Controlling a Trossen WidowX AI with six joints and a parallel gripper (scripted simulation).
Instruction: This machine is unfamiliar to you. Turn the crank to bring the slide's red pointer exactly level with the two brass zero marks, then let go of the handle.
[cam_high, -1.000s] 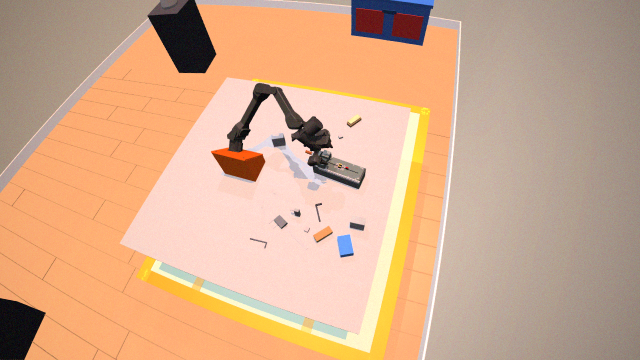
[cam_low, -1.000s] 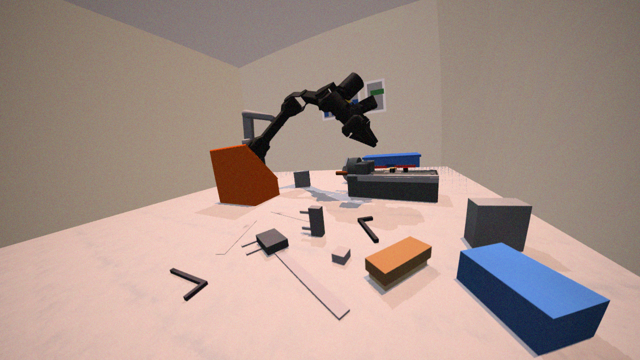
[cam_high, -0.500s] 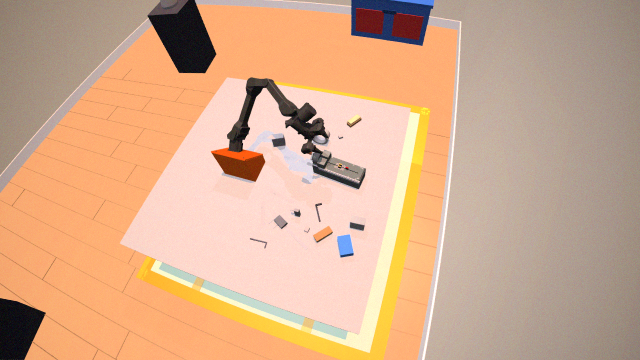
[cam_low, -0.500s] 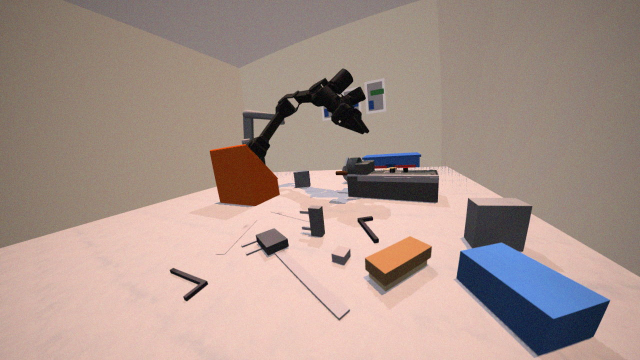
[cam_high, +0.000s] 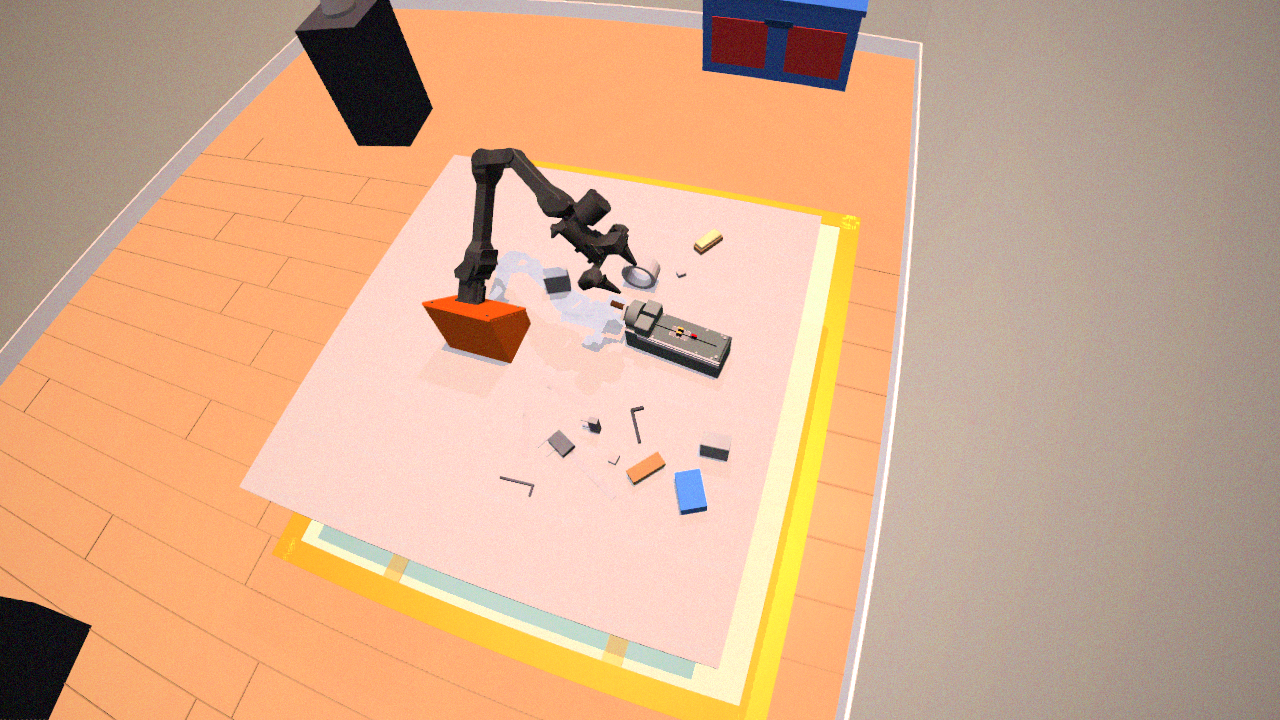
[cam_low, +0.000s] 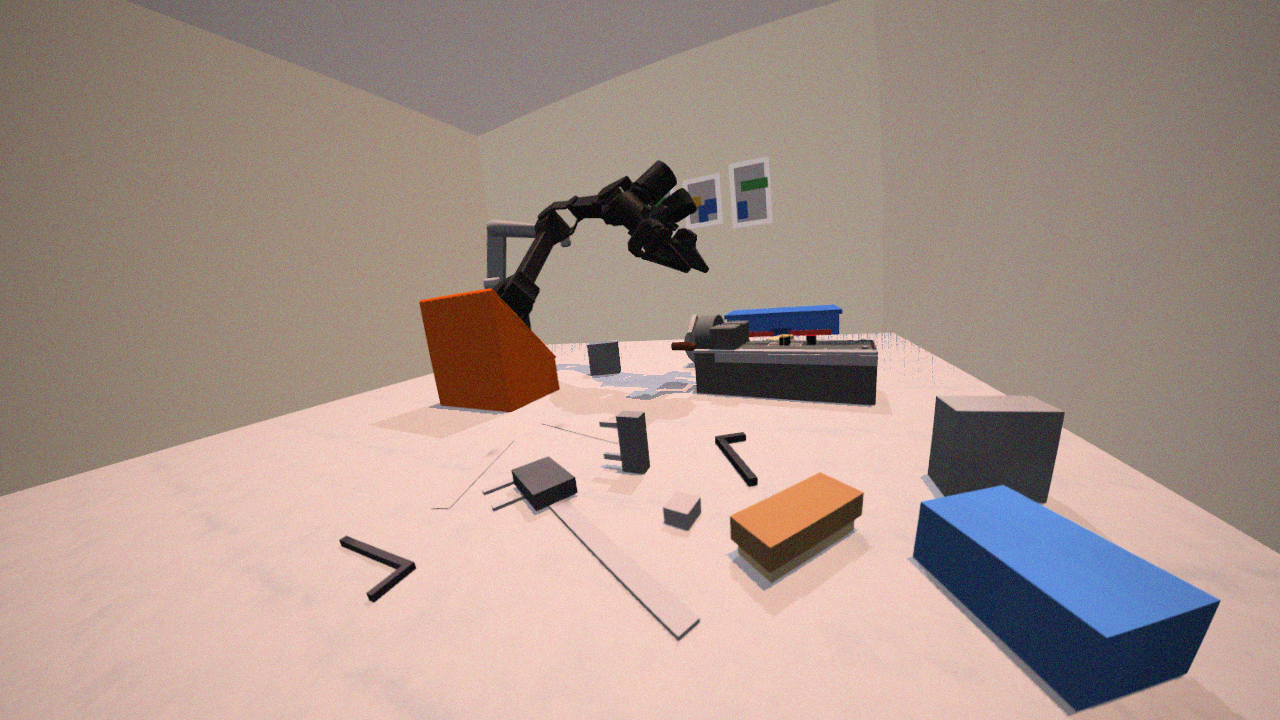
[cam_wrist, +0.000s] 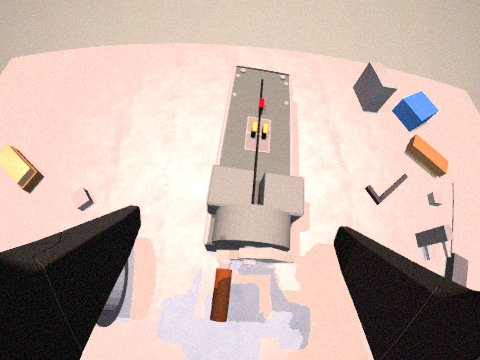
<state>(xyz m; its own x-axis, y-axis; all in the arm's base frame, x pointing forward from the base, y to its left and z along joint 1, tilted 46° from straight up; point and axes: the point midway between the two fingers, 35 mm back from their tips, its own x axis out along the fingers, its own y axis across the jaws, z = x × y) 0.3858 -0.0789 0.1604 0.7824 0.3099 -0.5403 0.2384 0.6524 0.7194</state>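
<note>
My gripper tip is now 130 mm above the crank handle, 40 mm past it and 10 mm to the right of it. From my gripper tip the other things lie so: red pointer 170 mm ahead, 120 mm below, 70 mm to the right; blue block 450 mm to the right, 210 mm ahead, 180 mm below.
</note>
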